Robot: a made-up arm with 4 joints.
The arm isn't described. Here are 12 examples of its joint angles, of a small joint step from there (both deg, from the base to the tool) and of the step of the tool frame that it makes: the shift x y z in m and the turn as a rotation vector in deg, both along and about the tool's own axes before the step.
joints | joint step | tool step
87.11 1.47 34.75 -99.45 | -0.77 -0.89 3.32 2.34 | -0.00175 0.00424 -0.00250 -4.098 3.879 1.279
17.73 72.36 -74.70 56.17 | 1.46 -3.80 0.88 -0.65 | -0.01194 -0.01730 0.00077 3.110 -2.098 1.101
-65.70 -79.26 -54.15 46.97 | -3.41 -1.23 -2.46 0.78 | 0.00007 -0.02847 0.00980 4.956 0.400 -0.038
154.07 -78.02 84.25 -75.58 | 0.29 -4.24 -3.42 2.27 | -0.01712 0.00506 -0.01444 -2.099 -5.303 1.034
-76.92 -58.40 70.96 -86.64 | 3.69 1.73 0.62 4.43 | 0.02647 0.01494 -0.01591 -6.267 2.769 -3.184
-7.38 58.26 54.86 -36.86 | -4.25 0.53 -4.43 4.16 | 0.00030 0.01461 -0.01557 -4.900 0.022 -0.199
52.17 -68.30 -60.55 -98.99 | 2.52 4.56 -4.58 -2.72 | -0.01553 -0.02068 -0.01263 0.793 -4.942 2.882
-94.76 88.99 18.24 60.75 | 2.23 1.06 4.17 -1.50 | -0.00433 -0.00900 -0.00194 -0.260 -1.119 3.419
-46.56 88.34 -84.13 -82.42 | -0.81 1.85 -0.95 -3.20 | -0.00582 -0.00875 -0.00247 1.972 -1.808 0.518
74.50 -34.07 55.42 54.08 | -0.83 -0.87 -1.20 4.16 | -0.00227 0.00873 -0.00522 -3.138 0.754 -0.966
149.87 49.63 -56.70 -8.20 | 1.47 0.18 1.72 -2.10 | 0.00467 0.00138 0.00092 1.191 -0.176 -0.749
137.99 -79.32 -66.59 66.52 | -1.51 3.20 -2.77 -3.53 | 0.01617 -0.01125 0.01357 5.255 2.178 -1.617
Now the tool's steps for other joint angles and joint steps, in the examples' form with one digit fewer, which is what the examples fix.
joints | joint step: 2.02 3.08 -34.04 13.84 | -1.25 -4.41 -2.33 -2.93
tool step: -0.0286 -0.0248 0.0035 6.35 -5.13 0.85
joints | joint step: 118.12 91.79 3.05 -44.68 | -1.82 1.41 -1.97 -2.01
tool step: 0.0013 -0.0003 -0.0063 1.02 -1.58 -1.32
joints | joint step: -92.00 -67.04 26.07 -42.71 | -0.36 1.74 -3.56 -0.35
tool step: 0.0070 -0.0055 0.0075 2.84 -1.14 -2.30
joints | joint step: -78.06 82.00 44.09 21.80 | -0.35 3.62 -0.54 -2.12
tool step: 0.0111 -0.0142 0.0075 3.21 1.63 1.73
